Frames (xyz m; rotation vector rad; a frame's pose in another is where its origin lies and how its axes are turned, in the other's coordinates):
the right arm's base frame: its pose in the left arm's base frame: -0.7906 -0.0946 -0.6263 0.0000 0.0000 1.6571
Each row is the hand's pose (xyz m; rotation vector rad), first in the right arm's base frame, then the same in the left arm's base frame.
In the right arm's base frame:
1: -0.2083 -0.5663 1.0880 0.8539 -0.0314 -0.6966
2: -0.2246 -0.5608 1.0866 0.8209 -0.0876 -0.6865
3: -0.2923 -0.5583 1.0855 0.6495 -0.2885 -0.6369
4: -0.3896 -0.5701 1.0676 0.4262 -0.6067 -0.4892
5: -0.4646 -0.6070 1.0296 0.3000 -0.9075 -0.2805
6: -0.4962 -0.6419 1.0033 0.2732 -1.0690 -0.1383
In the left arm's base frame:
1: -0.2085 -0.2533 0.4617 0.6073 0.6152 0.8606
2: -0.2125 -0.2700 0.4603 0.6279 0.5532 0.8772
3: -0.2092 -0.3377 0.4592 0.6662 0.2900 0.9506
4: -0.1890 -0.4336 0.4413 0.7671 -0.1002 1.0904
5: -0.1458 -0.5051 0.4033 0.9336 -0.4203 1.2430
6: -0.1083 -0.5336 0.3770 1.0602 -0.5683 1.3359

